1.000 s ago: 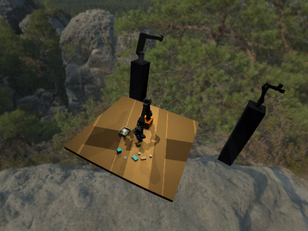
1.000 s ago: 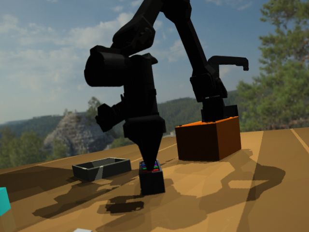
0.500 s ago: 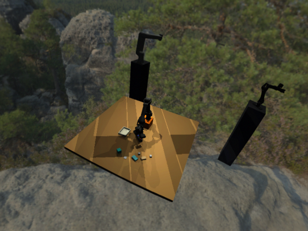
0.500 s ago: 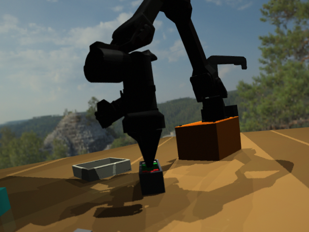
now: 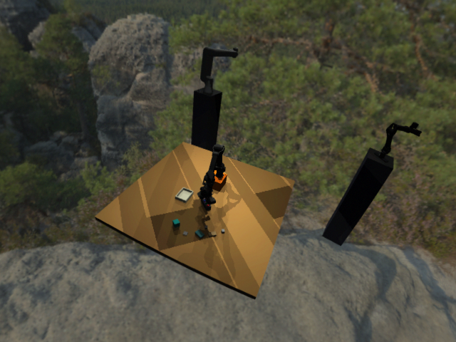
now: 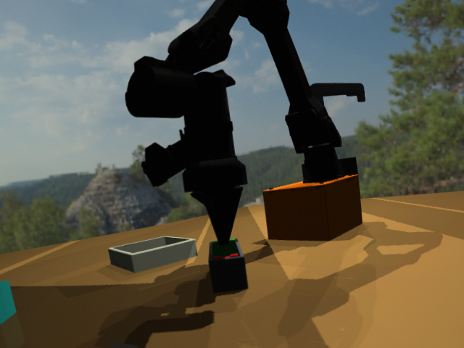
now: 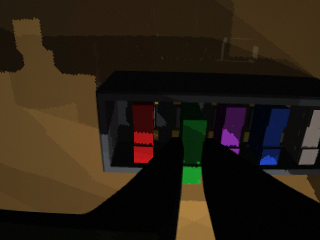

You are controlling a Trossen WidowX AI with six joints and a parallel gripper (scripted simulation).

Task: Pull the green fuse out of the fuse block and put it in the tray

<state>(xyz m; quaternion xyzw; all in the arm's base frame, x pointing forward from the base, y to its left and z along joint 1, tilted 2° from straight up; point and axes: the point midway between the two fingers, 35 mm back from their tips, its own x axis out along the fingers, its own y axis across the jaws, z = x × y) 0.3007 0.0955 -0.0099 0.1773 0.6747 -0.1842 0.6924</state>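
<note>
The purple fuse lies 2 cm to the right of my gripper tip, 2 cm below it and 1 cm behind it. Also, from my gripper tip: green fuse 1 cm below; blue fuse 3 cm to the right, 2 cm below, 2 cm behind; red fuse 2 cm to the left, 2 cm below, 1 cm ahead.
</note>
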